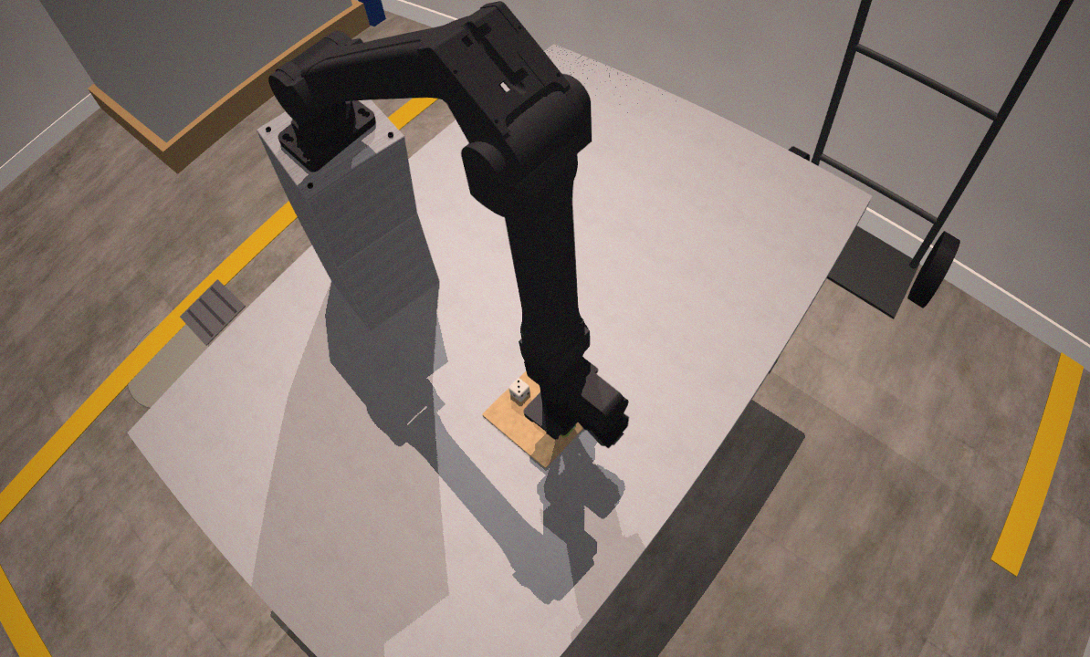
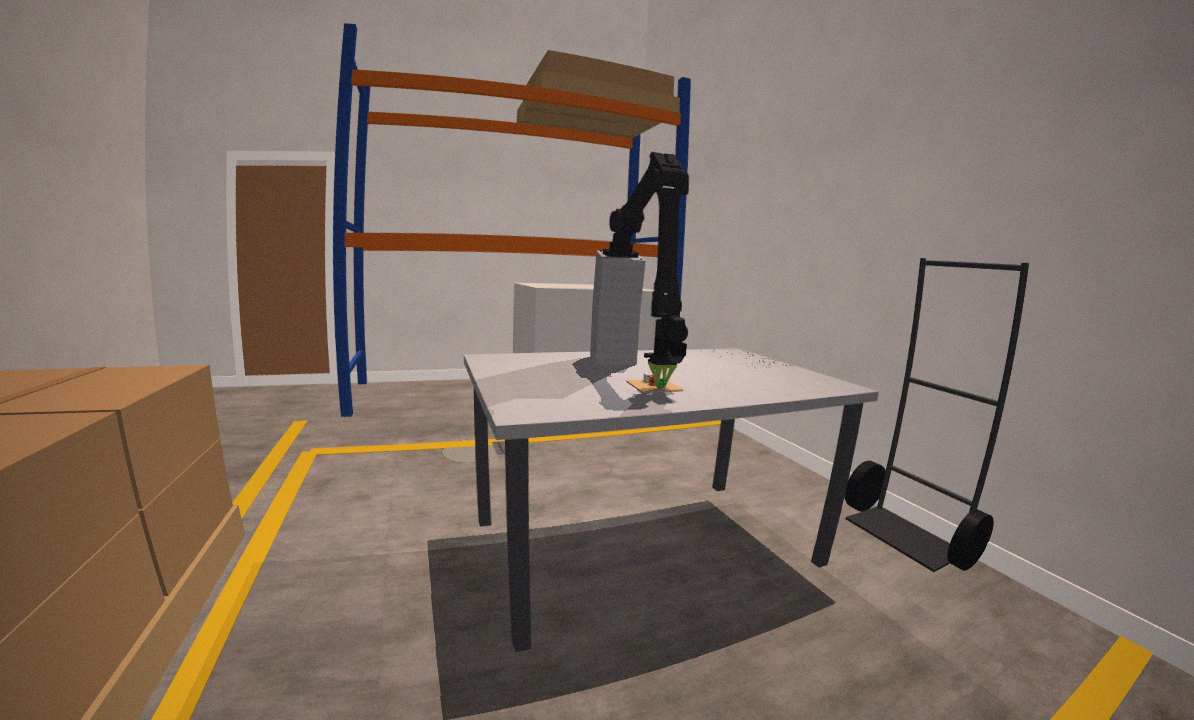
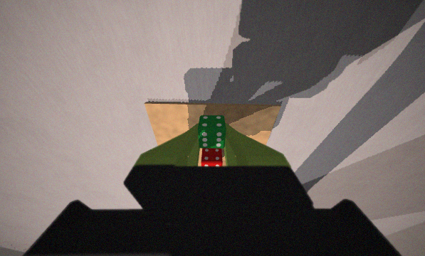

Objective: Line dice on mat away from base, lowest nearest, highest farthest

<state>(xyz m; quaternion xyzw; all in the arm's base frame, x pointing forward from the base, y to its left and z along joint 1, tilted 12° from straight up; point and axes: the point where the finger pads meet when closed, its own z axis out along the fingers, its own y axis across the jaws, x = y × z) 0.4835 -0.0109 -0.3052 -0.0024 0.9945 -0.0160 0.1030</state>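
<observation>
Now: the green die right at my hand. Round my hand: red die 5 cm behind; then tan mat 5 cm behind, 2 cm below; then white die 10 cm behind.
</observation>
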